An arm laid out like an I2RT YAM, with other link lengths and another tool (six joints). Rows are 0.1 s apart.
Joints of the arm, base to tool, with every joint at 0 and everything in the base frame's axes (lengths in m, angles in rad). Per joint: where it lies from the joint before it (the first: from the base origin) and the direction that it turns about. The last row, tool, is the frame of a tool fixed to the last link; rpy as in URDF.
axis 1: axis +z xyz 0 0 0.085
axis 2: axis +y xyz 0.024 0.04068 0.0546
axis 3: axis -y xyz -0.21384 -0.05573 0
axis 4: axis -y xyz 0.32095 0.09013 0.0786
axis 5: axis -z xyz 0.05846 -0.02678 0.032
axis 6: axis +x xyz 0.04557 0 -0.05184
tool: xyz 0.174 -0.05 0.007 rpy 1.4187 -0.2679 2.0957
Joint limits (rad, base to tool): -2.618..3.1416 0..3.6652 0..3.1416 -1.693..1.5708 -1.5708..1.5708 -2.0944..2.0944
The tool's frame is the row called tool.
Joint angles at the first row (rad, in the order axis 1, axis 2, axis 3, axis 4, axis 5, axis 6):
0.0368, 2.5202, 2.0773, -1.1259, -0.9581, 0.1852
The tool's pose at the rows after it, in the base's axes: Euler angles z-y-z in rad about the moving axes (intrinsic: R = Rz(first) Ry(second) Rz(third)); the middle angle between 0 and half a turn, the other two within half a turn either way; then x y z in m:
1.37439 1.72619 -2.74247 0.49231 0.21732 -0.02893
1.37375 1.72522 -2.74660 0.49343 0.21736 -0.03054
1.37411 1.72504 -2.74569 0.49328 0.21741 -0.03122
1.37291 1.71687 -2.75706 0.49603 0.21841 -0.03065
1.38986 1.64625 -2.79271 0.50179 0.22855 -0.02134
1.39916 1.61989 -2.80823 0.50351 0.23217 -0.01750
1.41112 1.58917 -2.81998 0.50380 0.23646 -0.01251
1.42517 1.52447 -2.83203 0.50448 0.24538 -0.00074
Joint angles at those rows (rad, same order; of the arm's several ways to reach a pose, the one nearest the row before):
0.0372, 2.5210, 2.0773, -1.1244, -0.9577, 0.1848
0.0372, 2.5240, 2.0773, -1.1171, -0.9577, 0.1848
0.0372, 2.5256, 2.0774, -1.1168, -0.9581, 0.1844
0.0372, 2.5256, 2.0774, -1.1046, -0.9634, 0.1837
0.0372, 2.5256, 2.0774, -1.0836, -1.0248, 0.1486
0.0372, 2.5255, 2.0777, -1.0790, -1.0477, 0.1303
0.0372, 2.5252, 2.0777, -1.0817, -1.0759, 0.1074
0.0372, 2.5233, 2.0777, -1.0820, -1.1377, 0.0822

